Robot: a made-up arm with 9 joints.
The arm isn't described. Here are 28 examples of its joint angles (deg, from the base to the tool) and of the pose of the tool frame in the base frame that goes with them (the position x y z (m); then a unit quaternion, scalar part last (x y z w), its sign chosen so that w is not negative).
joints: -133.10 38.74 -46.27 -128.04 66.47 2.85 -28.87 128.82 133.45
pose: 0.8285 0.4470 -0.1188 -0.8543 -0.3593 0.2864 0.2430
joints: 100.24 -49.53 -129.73 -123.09 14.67 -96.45 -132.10 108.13 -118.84
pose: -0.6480 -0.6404 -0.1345 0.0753 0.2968 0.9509 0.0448
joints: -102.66 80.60 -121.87 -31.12 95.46 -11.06 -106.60 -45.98 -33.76
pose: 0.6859 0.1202 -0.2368 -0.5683 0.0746 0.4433 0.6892
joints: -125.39 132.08 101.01 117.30 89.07 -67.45 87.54 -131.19 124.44
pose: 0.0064 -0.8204 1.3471 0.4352 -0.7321 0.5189 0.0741
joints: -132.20 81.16 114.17 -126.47 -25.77 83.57 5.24 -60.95 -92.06
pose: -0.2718 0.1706 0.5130 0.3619 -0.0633 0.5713 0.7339
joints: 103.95 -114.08 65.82 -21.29 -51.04 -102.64 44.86 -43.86 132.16
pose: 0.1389 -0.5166 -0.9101 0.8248 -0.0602 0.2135 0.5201
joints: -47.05 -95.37 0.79 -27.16 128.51 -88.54 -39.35 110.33 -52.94
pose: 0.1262 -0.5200 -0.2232 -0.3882 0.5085 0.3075 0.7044
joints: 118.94 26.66 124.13 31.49 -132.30 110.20 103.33 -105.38 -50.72
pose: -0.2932 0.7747 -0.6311 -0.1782 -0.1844 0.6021 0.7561
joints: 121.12 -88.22 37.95 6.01 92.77 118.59 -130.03 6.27 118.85
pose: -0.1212 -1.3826 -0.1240 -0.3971 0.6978 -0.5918 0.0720
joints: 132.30 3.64 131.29 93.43 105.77 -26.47 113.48 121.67 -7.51
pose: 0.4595 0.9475 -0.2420 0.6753 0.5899 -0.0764 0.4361
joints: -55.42 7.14 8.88 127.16 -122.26 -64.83 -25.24 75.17 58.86
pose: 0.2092 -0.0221 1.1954 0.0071 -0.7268 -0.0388 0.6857
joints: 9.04 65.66 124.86 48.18 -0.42 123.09 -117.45 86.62 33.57
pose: 0.2316 0.9523 0.2073 0.3296 0.1380 0.7364 0.5745
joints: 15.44 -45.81 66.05 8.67 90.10 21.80 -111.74 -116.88 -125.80
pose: -0.7180 -0.3311 0.7533 -0.3348 0.2354 -0.5753 0.7082
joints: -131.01 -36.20 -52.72 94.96 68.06 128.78 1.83 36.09 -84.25
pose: 0.6447 -0.5839 0.7168 -0.7165 0.2277 -0.0621 0.6564
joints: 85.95 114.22 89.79 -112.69 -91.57 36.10 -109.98 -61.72 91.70
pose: 0.1435 -0.0920 -0.6448 -0.5736 0.6689 0.3484 0.3197
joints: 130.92 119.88 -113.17 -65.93 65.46 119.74 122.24 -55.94 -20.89
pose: 0.3251 0.7106 0.2999 0.3778 0.4125 -0.1145 0.8210
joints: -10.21 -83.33 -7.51 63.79 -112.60 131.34 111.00 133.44 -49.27
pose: -0.4609 -1.2706 0.8141 -0.6267 -0.3121 -0.6080 0.3744
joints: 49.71 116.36 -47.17 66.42 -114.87 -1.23 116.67 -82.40 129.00
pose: 0.8617 0.3756 -0.2732 -0.3051 0.5479 0.3893 0.6746
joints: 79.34 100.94 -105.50 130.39 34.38 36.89 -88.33 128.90 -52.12
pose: -0.0472 0.5939 0.3770 -0.2678 -0.4829 0.1891 0.8120
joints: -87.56 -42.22 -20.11 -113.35 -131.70 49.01 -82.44 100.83 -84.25
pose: 0.6465 -0.3122 0.2086 -0.9215 0.0110 0.1117 0.3718
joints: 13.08 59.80 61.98 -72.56 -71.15 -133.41 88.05 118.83 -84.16
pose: -0.4840 0.4249 -1.2623 -0.1269 0.3756 0.7633 0.5101
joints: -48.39 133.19 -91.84 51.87 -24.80 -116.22 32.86 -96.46 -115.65
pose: 0.1092 0.6001 -0.2588 0.5661 0.4461 -0.4211 0.5506
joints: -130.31 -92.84 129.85 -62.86 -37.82 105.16 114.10 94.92 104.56
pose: 1.3521 -0.1295 -0.1620 0.8671 0.2223 0.4282 0.1240
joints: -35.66 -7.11 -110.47 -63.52 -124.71 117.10 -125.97 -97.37 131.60
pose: 0.5452 -0.5706 -0.0412 -0.2586 0.7814 -0.3266 0.4646
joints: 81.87 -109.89 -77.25 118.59 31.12 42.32 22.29 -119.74 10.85
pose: 0.7617 0.0735 -0.5155 0.3243 0.6646 0.4532 0.4977
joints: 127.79 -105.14 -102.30 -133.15 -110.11 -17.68 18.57 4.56 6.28
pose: 0.4163 -0.5267 0.0399 -0.0724 -0.5886 -0.3316 0.7337
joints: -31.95 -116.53 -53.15 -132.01 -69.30 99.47 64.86 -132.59 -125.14
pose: -0.8017 0.3878 0.1724 0.4485 0.8459 -0.2505 0.1433
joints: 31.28 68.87 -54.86 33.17 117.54 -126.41 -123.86 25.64 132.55
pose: 0.6139 0.0018 0.2482 -0.3025 0.1656 0.0214 0.9384
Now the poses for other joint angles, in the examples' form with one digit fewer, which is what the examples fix.
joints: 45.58 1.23 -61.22 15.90 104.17 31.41 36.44 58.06 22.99
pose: -0.218 -0.482 -0.437 -0.284 0.205 -0.236 0.907
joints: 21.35 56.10 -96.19 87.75 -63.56 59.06 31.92 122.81 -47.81
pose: -0.367 1.038 0.629 0.760 0.645 0.057 0.060
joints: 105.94 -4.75 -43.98 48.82 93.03 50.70 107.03 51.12 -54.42
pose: 0.481 -0.605 -0.778 0.096 -0.283 -0.245 0.922
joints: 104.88 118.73 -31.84 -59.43 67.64 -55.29 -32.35 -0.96 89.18
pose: 0.150 -0.108 -0.297 0.159 -0.219 -0.847 0.457
